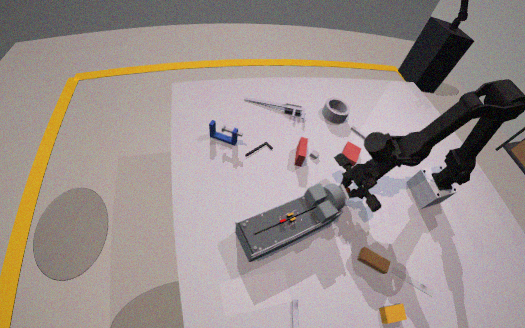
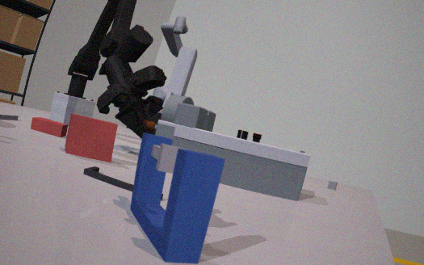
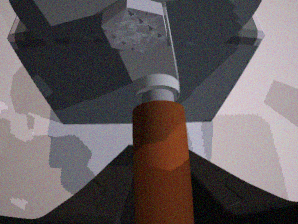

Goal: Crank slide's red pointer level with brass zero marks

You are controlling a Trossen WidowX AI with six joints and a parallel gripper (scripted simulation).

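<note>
The crank handle is 20 mm behind my gripper tip, 10 mm to the right of it and 30 mm above it. The rest, counted from my gripper tip: tan block (80 mm behind, 190 mm to the left, 20 mm below); then red pointer (180 mm ahead, 70 mm to the left, 50 mm above); then black hex key (180 mm ahead, 210 mm to the right, 30 mm below).
</note>
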